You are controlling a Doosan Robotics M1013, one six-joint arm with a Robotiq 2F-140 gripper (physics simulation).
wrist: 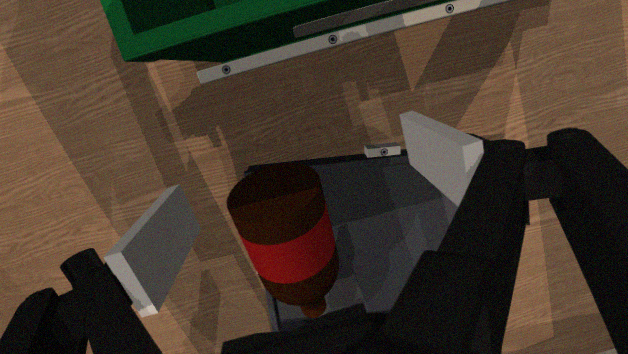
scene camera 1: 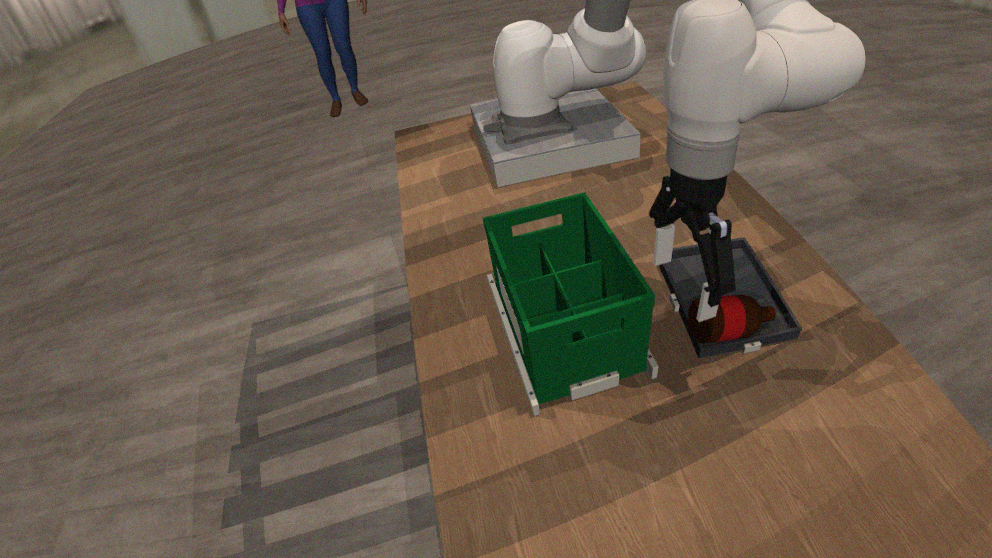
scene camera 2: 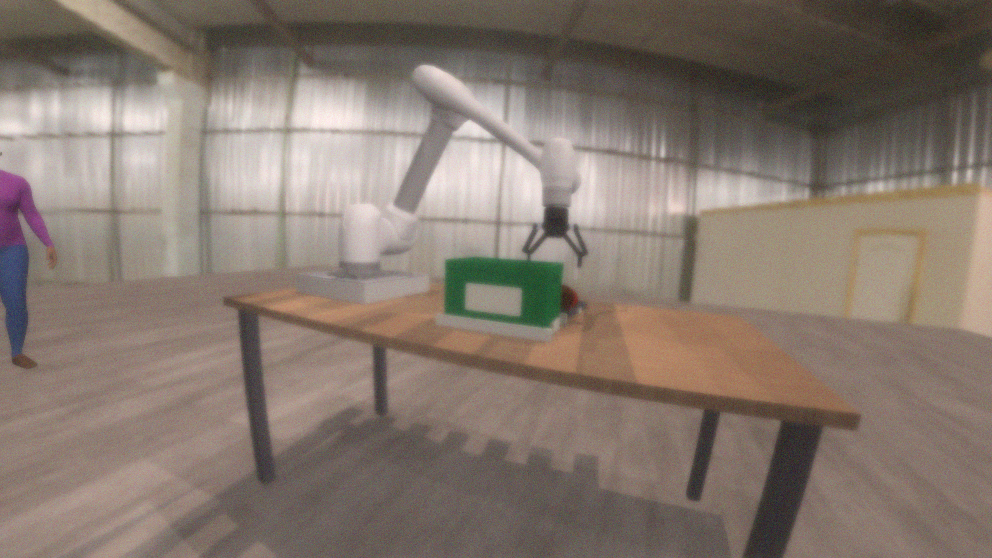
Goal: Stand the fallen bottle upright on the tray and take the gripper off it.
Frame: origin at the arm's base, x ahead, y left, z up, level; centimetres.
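Where they show: gripper, between the fingertips: point(wrist: 295, 173) point(scene camera 1: 683, 288); arm's base, origin of its link: point(scene camera 1: 531, 123) point(scene camera 2: 359, 275).
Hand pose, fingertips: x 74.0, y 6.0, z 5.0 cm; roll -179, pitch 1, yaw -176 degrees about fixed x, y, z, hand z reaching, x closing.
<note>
Things, the pixels of their centre, and the offset from my fingertips.
- brown bottle with a red label, middle of its body: point(wrist: 296, 257) point(scene camera 1: 737, 317) point(scene camera 2: 566, 299) dz -7.8, dx +2.5, dy +10.2 cm
- dark grey tray, middle of its body: point(wrist: 385, 245) point(scene camera 1: 724, 292) dz -10.9, dx -6.1, dy +13.1 cm
- green divided crate, middle of its body: point(scene camera 1: 563, 292) point(scene camera 2: 505, 293) dz -3.4, dx -8.8, dy -17.1 cm
The brown bottle with a red label point(scene camera 1: 733, 319) point(scene camera 2: 569, 298) point(wrist: 290, 250) lies on its side at one end of the dark grey tray point(scene camera 1: 783, 337) point(wrist: 390, 220). Its base points toward the crate and its neck away from it. The base reaches the tray's crate-side edge; whether it rests on the rim is unclear. My gripper point(scene camera 1: 685, 277) point(scene camera 2: 554, 260) point(wrist: 295, 173) is open above the bottle, fingers wide apart. In the wrist view the pads are on either side of the bottle with a gap at each. In scene camera 2 the crate hides most of the bottle and the tray.
A green divided crate point(scene camera 1: 589, 353) point(scene camera 2: 502, 270) point(wrist: 175, 32) stands beside the tray, with pale guide strips point(scene camera 1: 594, 385) point(wrist: 280, 54) at its foot. The arm's grey base block point(scene camera 1: 568, 163) point(scene camera 2: 360, 288) is at the table's far end. A person point(scene camera 1: 326, 41) point(scene camera 2: 13, 215) stands beyond the table.
</note>
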